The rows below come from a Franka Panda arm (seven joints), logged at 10 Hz.
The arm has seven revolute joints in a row. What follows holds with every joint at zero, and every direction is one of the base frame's.
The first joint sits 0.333 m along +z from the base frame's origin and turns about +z.
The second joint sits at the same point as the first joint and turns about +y.
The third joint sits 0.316 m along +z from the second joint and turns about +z.
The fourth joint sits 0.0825 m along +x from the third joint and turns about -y.
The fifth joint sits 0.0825 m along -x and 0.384 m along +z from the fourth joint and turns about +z.
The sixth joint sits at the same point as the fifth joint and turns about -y.
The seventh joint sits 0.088 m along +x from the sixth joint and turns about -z.
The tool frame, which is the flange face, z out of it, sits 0.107 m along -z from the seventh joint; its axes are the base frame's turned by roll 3.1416, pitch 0 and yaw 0 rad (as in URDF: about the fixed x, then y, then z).
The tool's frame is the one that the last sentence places.
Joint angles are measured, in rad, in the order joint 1, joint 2, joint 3, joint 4, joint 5, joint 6, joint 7. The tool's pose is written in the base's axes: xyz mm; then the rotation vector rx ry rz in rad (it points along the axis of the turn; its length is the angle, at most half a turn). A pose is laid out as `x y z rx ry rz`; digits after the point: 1 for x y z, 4 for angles.
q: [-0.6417, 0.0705, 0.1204, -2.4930, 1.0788, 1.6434, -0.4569]
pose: 387.7 -120.1 260.9 -1.7776 0.6653 0.2990
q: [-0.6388, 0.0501, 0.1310, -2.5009, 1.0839, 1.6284, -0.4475]
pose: 387.7 -112.4 267.6 -1.7743 0.6498 0.3094
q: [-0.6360, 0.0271, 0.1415, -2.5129, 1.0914, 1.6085, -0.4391]
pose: 386.2 -103.5 274.3 -1.7662 0.6326 0.3222
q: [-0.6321, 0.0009, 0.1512, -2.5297, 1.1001, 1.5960, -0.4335]
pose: 383.4 -94.7 280.2 -1.7627 0.6189 0.3298
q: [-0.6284, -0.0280, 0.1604, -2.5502, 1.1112, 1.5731, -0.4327]
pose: 379.0 -84.6 286.5 -1.7517 0.5970 0.3397
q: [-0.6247, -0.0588, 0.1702, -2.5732, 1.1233, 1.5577, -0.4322]
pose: 374.0 -74.8 291.9 -1.7454 0.5802 0.3453
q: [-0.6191, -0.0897, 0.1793, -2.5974, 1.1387, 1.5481, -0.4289]
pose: 369.1 -65.2 296.5 -1.7397 0.5705 0.3488
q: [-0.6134, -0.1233, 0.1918, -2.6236, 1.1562, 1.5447, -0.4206]
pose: 364.0 -55.0 300.7 -1.7377 0.5674 0.3526
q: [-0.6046, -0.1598, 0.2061, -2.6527, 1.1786, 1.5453, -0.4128]
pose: 358.6 -43.4 304.4 -1.7372 0.5651 0.3539
